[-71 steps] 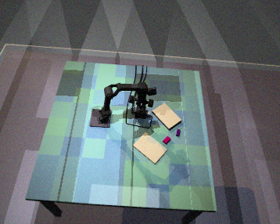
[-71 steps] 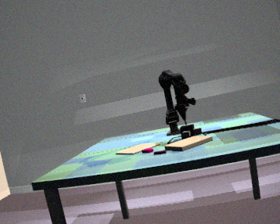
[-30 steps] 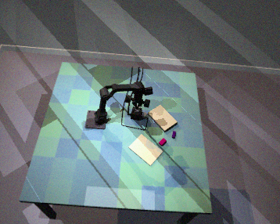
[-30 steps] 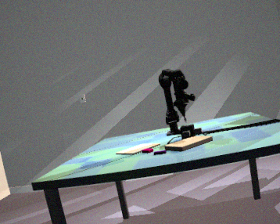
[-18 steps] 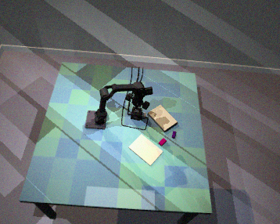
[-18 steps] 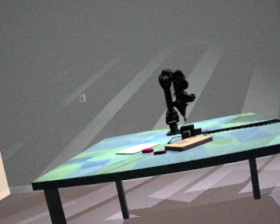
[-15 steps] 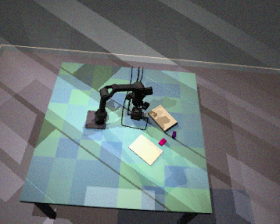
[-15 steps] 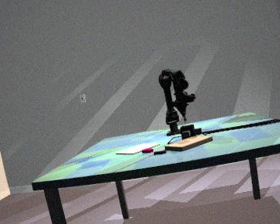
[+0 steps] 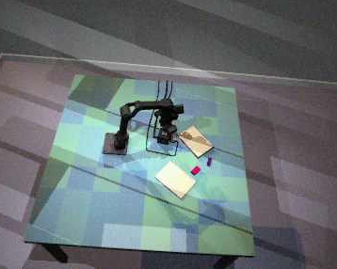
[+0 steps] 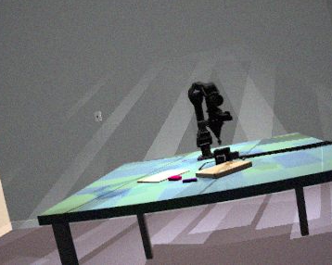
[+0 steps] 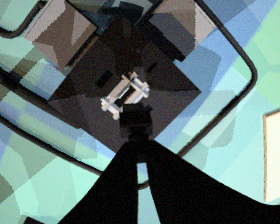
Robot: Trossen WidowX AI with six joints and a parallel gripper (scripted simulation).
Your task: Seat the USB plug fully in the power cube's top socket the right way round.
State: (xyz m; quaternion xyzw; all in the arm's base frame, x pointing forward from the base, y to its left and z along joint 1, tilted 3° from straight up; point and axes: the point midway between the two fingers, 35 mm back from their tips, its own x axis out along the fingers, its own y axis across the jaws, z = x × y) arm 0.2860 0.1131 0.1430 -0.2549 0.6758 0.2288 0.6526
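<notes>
Right now my gripper tip is 20 mm above the metal USB plug. Round my gripper tip: purple block 330 mm ahead, 130 mm to the right, 130 mm below; magenta block 240 mm ahead, 210 mm to the right, 130 mm below.
</notes>
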